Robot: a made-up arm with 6 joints. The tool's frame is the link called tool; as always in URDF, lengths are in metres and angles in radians. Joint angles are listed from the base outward.
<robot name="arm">
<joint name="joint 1" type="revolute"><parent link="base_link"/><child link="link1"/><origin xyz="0 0 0.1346"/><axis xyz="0 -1 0"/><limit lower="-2.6" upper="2.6"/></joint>
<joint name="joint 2" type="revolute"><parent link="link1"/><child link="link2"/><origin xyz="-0.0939 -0.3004 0.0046"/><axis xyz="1 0 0"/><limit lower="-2.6" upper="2.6"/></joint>
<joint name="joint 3" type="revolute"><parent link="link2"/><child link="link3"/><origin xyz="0.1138 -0.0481 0.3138"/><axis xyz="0 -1 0"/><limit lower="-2.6" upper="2.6"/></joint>
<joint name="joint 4" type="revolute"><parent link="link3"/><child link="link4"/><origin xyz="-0.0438 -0.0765 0.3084"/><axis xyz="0 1 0"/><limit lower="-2.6" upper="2.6"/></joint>
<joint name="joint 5" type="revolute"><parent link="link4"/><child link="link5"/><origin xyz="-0.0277 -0.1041 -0.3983"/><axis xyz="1 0 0"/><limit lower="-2.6" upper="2.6"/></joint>
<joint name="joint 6" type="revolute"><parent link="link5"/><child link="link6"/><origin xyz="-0.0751 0.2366 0.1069"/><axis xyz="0 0 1"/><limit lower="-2.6" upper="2.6"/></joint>
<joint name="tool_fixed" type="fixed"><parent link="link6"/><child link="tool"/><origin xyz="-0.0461 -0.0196 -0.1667"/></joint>
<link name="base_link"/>
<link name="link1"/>
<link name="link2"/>
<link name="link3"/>
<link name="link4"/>
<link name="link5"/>
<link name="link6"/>
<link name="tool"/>
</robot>
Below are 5 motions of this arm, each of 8 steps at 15 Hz.
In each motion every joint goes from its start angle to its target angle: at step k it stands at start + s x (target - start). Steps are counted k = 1, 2, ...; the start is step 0. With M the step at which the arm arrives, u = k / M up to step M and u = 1 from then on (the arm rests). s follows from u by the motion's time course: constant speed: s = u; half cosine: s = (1 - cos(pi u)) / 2; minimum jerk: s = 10 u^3 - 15 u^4 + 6 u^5.
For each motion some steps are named. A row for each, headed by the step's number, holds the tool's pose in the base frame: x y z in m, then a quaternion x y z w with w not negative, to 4 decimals.
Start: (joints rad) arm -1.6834 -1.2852 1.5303 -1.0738 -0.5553 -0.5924
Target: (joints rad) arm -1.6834 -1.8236 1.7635 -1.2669 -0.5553 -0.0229
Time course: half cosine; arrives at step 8
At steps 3, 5, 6, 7, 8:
3: 0.1394 0.4150 0.0381 0.3037 -0.4543 0.2495 0.7994
5: 0.0070 0.4512 0.1307 0.3658 -0.4891 0.3587 0.7059
6: -0.0514 0.4541 0.1721 0.3908 -0.5033 0.3963 0.6610
7: -0.0904 0.4517 0.2002 0.4071 -0.5125 0.4184 0.6297
8: -0.1041 0.4501 0.2102 0.4128 -0.5157 0.4255 0.6185

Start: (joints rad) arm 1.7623 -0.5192 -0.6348 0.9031 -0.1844 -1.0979
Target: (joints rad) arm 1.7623 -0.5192 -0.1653 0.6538 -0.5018 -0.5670
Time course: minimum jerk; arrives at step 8
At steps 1, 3, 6, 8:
1: -0.5303 0.0714 -0.3226 -0.0155 -0.1135 -0.7232 0.6811
3: -0.4551 0.0175 -0.3762 -0.0422 -0.2084 -0.6791 0.7026
6: -0.2600 -0.1374 -0.4166 -0.1477 -0.4022 -0.5772 0.6951
8: -0.2285 -0.1648 -0.4107 -0.1694 -0.4286 -0.5625 0.6865

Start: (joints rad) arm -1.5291 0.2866 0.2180 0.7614 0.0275 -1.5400
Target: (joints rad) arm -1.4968 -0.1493 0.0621 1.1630 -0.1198 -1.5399
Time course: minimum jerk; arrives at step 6
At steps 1, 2, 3, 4, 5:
1: 0.2799 -0.3255 0.5808 -0.5063 0.7021 -0.3968 0.3054
2: 0.3084 -0.3107 0.6095 -0.5518 0.6951 -0.3478 0.3024
3: 0.3610 -0.2765 0.6522 -0.6232 0.6761 -0.2666 0.2887
4: 0.4173 -0.2274 0.6874 -0.6883 0.6493 -0.1869 0.2639
5: 0.4513 -0.1898 0.7042 -0.7239 0.6300 -0.1405 0.2436

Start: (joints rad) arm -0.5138 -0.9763 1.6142 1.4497 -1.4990 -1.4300
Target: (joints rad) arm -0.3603 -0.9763 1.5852 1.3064 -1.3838 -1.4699
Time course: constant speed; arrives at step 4
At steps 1, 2, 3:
1: -0.2613 -0.8070 0.2422 -0.6807 -0.6116 -0.0833 0.3945
2: -0.2495 -0.8010 0.2183 -0.6642 -0.6269 -0.1111 0.3917
3: -0.2361 -0.7942 0.1959 -0.6465 -0.6419 -0.1380 0.3885

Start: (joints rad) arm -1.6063 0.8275 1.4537 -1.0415 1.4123 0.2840
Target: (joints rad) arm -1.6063 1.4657 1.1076 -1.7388 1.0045 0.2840
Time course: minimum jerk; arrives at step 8
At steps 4, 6, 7, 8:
4: 0.1207 -0.7964 0.1889 0.0831 -0.6287 -0.0250 0.7728
6: 0.0345 -0.8973 0.1968 -0.1064 -0.6251 -0.1251 0.7631
7: 0.0087 -0.9180 0.1993 -0.1477 -0.6193 -0.1474 0.7569
8: 0.0038 -0.9217 0.1997 -0.1553 -0.6181 -0.1515 0.7556

